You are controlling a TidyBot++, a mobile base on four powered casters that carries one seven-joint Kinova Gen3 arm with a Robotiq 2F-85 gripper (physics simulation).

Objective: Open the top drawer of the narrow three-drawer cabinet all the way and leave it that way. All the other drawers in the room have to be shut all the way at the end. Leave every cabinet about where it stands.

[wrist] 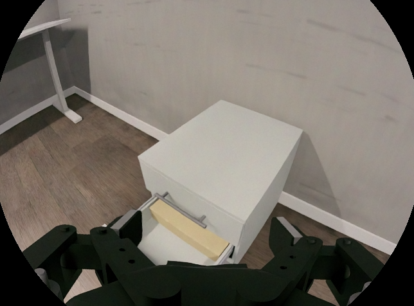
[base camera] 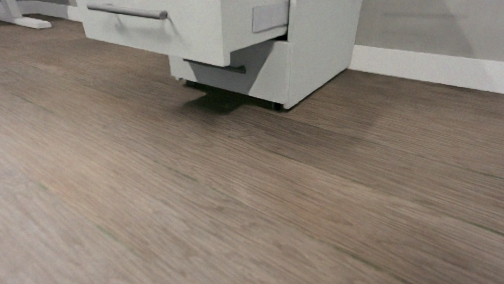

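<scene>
The white narrow cabinet (base camera: 320,50) (wrist: 220,155) stands by the wall. In the wrist view its top drawer (wrist: 220,220) is shut, with a grey bar handle (wrist: 180,210) on its front. The drawer below it (base camera: 200,30) (wrist: 162,245) is pulled out, and a pale yellow block-like piece (wrist: 187,229) shows inside against the cabinet front. In the base view the bottom drawer (base camera: 270,75) looks shut, partly hidden and shaded by the pulled-out one. My gripper (wrist: 205,229) is open and empty. Its fingers are spread above and in front of the pulled-out drawer, apart from the handle.
The grey wall (base camera: 430,30) (wrist: 200,55) with a white baseboard (base camera: 430,67) (wrist: 120,115) runs behind the cabinet. A white table leg (base camera: 32,22) (wrist: 55,75) stands at the far left, under a white table top (wrist: 45,28). Wooden floor (base camera: 225,190) (wrist: 100,165) lies in front and to the left.
</scene>
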